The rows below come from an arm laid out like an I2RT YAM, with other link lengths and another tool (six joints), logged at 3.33 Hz.
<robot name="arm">
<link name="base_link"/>
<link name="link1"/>
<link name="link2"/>
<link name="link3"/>
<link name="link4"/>
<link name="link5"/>
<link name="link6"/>
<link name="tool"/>
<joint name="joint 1" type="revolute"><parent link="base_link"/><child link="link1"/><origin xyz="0 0 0.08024" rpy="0 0 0"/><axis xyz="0 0 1"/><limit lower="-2.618" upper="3.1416"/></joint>
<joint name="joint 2" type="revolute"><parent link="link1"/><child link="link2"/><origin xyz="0.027 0.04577 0.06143" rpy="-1.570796 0 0"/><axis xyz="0 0 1"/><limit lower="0" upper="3.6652"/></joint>
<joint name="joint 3" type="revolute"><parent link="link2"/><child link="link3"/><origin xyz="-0.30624 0 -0.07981" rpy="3.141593 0 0"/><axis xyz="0 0 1"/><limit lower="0" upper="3.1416"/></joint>
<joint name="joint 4" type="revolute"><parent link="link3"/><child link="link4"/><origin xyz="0.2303 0.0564 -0.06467" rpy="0 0 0"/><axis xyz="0 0 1"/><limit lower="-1.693" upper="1.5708"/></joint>
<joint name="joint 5" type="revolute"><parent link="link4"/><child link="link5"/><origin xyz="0.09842 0.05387 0.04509" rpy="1.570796 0 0"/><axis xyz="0 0 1"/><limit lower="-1.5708" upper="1.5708"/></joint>
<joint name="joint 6" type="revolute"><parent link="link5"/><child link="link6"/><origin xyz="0.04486 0 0.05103" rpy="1.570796 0 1.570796"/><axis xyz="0 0 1"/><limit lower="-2.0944" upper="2.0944"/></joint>
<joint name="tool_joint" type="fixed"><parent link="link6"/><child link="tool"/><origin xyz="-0.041 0.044 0.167" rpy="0.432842 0 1.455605"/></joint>
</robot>
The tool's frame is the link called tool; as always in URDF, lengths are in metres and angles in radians.
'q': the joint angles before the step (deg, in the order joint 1, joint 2, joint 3, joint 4, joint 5, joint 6). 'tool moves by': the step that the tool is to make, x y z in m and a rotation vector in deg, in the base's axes. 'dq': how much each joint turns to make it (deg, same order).
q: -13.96, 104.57, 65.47, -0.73, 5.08, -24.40
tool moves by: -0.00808, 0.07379, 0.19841, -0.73, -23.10, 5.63
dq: 7.57, -23.16, 0.40, -1.04, 0.01, 3.82
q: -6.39, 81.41, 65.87, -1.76, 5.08, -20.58
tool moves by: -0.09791, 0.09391, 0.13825, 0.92, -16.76, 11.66
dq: 11.58, -22.97, 0.00, -6.34, -0.33, 1.05
